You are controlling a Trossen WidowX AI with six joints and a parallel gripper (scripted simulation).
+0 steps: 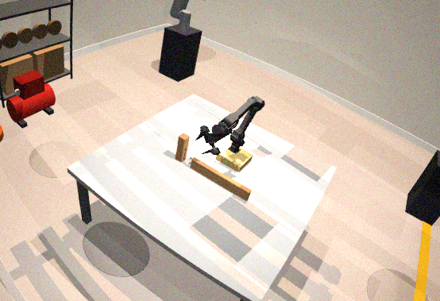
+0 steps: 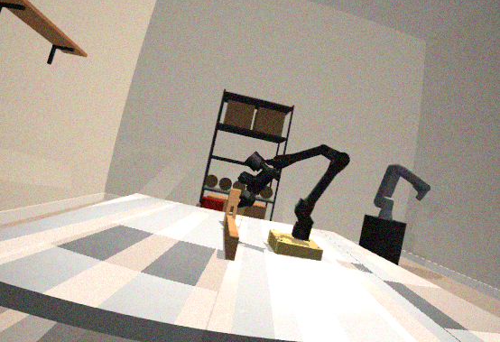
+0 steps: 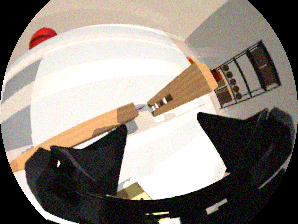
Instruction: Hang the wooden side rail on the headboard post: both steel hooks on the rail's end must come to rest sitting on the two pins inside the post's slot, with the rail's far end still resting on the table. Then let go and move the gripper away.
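Right now the wooden headboard post is 90 mm to the right of my gripper tip, 50 mm below it and 30 mm ahead of it.
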